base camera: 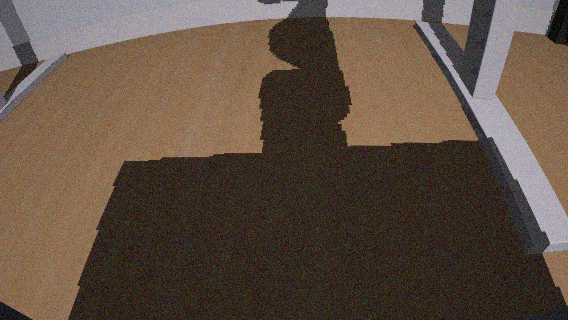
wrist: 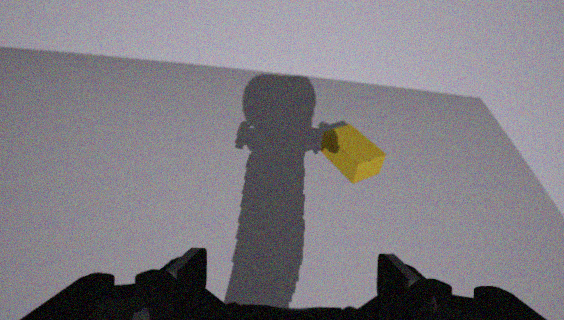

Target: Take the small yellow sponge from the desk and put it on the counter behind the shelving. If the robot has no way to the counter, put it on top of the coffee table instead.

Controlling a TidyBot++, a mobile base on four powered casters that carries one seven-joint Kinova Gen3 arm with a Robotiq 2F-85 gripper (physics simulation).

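Frame: origin at the arm's base, x back, y left, z down, level; centimetres.
Seen in the pictures: gripper, fingertip midpoint: (wrist: 291,270).
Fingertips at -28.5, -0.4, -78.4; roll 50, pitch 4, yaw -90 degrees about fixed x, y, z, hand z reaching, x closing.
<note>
Pixels of each thing's top centre, then the offset from my fingertips to it, as dx, dy, dz. "pt": a spot on its surface instead. Level surfaces: height alone.
- small yellow sponge, top centre: (wrist: 353,142) -36.6, -11.7, +18.6
- pale grey desk top, surface height: dz +23.1
- upright leg, surface spot: (base camera: 495,55) pt -27.0, -33.7, +106.3
- dark object, surface spot: (base camera: 560,25) pt -63.6, -85.4, +111.9
The small yellow sponge (wrist: 356,152) lies on the pale grey desk top (wrist: 150,200) in the wrist view, right of the middle. It is turned at an angle, and the arm's shadow touches its left end. My gripper (wrist: 291,270) is open at the bottom of the wrist view, with no object between its fingers. The sponge is apart from the fingers, beyond them and toward the right one. The counter, the shelving and the coffee table cannot be made out in these views.
In the base camera view, a white desk foot bar (base camera: 515,150) with an upright leg (base camera: 495,55) stands on the right. Another foot bar (base camera: 37,82) is at the far left. A pale wall (base camera: 150,17) runs behind. A dark object (base camera: 560,25) shows at the upper right edge.
</note>
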